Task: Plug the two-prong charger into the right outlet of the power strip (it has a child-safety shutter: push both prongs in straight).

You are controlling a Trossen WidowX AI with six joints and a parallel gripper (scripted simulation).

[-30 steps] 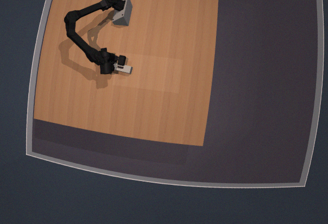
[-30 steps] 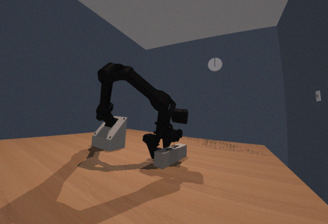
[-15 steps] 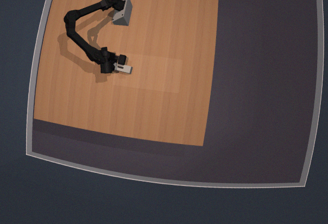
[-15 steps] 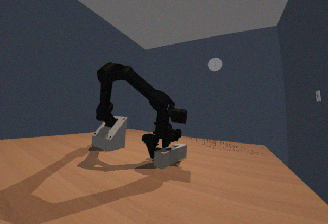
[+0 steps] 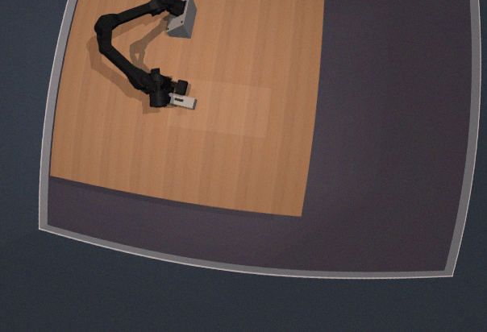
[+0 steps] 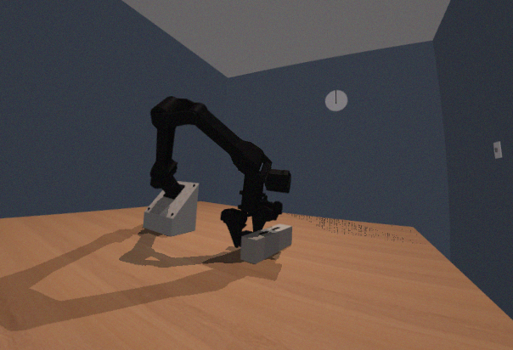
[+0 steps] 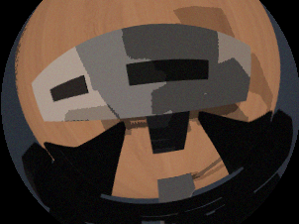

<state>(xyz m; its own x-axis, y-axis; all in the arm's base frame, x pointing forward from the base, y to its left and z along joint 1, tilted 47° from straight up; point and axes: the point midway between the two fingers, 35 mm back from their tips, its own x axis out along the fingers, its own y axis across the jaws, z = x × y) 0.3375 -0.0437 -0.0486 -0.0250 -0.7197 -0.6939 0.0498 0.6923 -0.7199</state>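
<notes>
The black two-prong charger is 2 cm ahead of my gripper tip and 1 cm above it.
</notes>
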